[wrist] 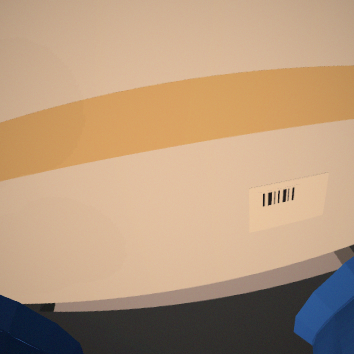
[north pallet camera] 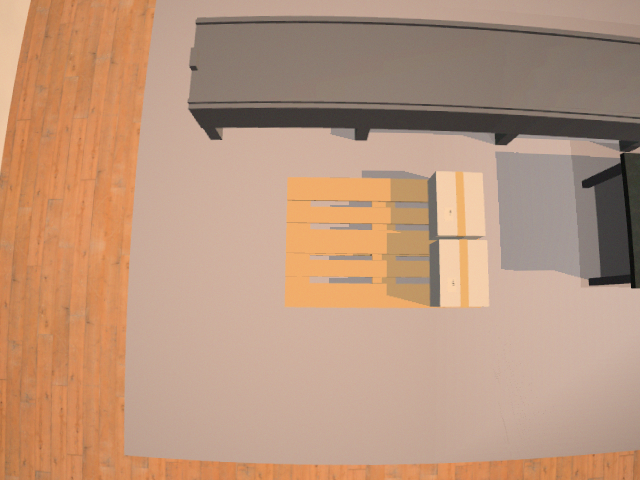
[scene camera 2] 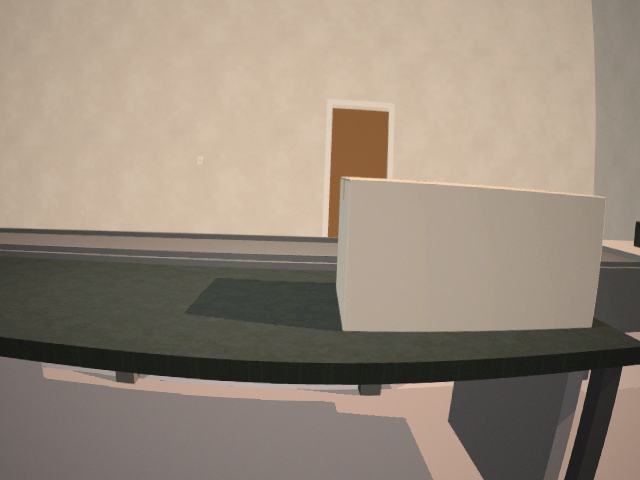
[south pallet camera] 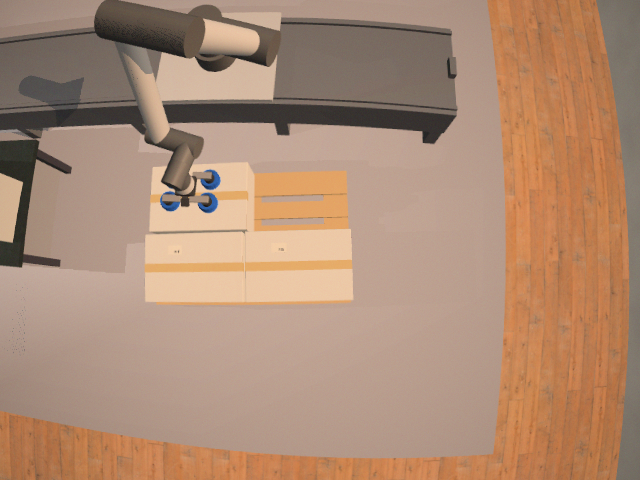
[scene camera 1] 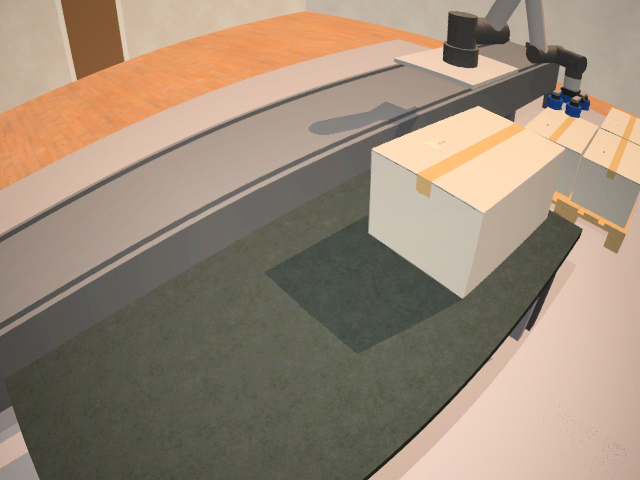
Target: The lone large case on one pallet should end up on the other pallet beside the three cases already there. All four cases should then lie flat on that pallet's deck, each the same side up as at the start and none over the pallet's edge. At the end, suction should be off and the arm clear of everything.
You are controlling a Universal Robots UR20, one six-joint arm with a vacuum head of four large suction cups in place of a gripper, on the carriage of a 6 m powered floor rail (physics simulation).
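Frame: origin at the arm's base, x ahead, y left, z up, level; centimetres.
Where they show: hand, tool point: (wrist: 179, 249); arm's base, link origin: (scene camera 1: 460, 62).
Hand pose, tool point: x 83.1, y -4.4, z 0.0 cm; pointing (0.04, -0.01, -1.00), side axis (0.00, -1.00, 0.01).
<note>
Each offset is from my tool point to the centre of the thing.
My suction head (scene camera 1: 569, 102) (south pallet camera: 189, 190) hangs a little above a white, tape-striped case {dx -0.1, dy -0.4, dz -28.0 cm} (scene camera 1: 560, 125) (south pallet camera: 227, 214) (wrist: 165, 210), with no case on its cups. That case lies flat at the back left of the south pallet (scene camera 1: 615, 240) (south pallet camera: 310, 183), in the south pallet view. Two more cases stand along its front side, the left one {dx +39.2, dy +0.0, dz -28.0 cm} (south pallet camera: 194, 284) and the right one {dx +35.0, dy +58.0, dz -28.0 cm} (south pallet camera: 297, 284), close together. The north pallet (north pallet camera: 330, 241) bears two cases, the back one (north pallet camera: 445, 206) and the front one (north pallet camera: 448, 273), at its right end. Another large case {dx +12.2, dy -145.2, dz +10.6 cm} (scene camera 1: 460, 165) (scene camera 2: 465, 258) stands on the dark table.
The dark table (scene camera 1: 206, 361) (scene camera 2: 155, 330) (south pallet camera: 28, 206) stands between the two pallets. The floor rail (scene camera 1: 232, 155) (north pallet camera: 413, 67) (south pallet camera: 361, 67) runs behind them, with the arm's carriage (scene camera 1: 485, 72) (south pallet camera: 222, 85) near the south pallet. Bare deck shows at the south pallet's back right.
</note>
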